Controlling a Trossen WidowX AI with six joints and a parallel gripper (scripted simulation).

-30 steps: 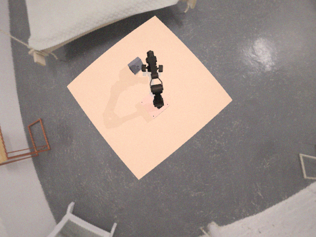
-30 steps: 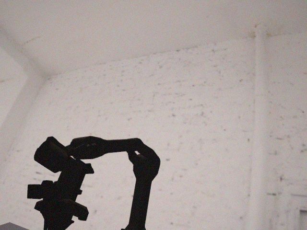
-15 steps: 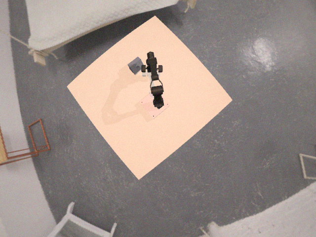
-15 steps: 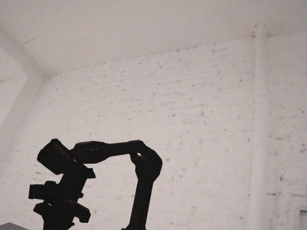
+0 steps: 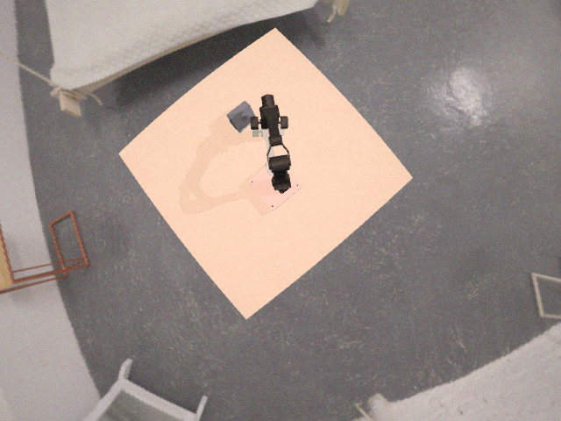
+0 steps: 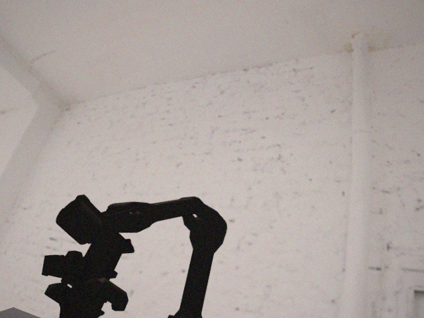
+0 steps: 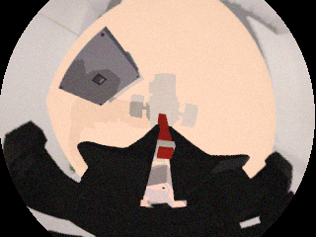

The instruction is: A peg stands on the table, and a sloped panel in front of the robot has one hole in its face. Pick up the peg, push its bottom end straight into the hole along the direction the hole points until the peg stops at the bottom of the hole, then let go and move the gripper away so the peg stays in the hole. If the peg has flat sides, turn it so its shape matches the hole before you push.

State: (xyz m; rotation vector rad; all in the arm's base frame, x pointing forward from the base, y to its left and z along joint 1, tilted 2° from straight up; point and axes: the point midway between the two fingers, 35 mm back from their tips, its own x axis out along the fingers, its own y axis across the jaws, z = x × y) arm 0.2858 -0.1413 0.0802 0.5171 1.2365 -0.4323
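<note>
Right now the grey sloped panel is 150 mm ahead of my gripper tip, 70 mm to the left of it and 30 mm below it. Round my gripper tip: red peg 20 mm above.
</note>
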